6 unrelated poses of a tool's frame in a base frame.
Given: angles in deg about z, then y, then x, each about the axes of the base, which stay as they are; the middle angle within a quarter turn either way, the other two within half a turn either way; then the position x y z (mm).
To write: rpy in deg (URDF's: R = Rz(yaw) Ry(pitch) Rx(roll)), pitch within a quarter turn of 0, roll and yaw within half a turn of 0; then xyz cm. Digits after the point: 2 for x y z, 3 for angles.
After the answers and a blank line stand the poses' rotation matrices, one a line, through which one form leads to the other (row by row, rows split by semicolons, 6 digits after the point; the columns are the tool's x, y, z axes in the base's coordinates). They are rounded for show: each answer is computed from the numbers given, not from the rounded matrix.
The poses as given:
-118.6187, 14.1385, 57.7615, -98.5, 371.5, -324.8
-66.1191, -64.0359, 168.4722, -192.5, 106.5, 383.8
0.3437, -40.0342, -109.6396, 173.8, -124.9, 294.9
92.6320, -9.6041, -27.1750, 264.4, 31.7, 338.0
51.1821, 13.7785, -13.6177, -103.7, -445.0, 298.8
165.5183, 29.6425, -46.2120, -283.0, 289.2, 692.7
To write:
-45.123, 42.850, -129.312, -9.85, 37.15, -32.48
-120.626, 32.641, 77.849, -19.25, 10.65, 38.38
-105.303, 12.817, 38.260, 17.38, -12.49, 29.49
-8.257, 27.584, 92.928, 26.44, 3.17, 33.80
1.988, 19.180, 49.865, -10.37, -44.50, 29.88
52.527, -8.676, 148.348, -28.30, 28.92, 69.27

-0.464469 0.851236 0.244267; -0.567233 -0.074141 -0.820213; -0.680084 -0.519520 0.517286
0.177241 0.400327 -0.899069; 0.823206 -0.560961 -0.087493; -0.539368 -0.724611 -0.428976
0.765647 -0.004593 -0.643245; 0.603797 -0.339731 0.721119; -0.221842 -0.940512 -0.257341
-0.045277 -0.984944 -0.166839; 0.885178 -0.116969 0.450309; -0.463044 -0.127294 0.877147
0.608809 -0.756721 0.238169; 0.722089 0.652916 0.228667; -0.328542 0.032765 0.943921
-0.841514 -0.217344 0.494587; 0.518747 -0.580719 0.627428; 0.150849 0.784555 0.601430

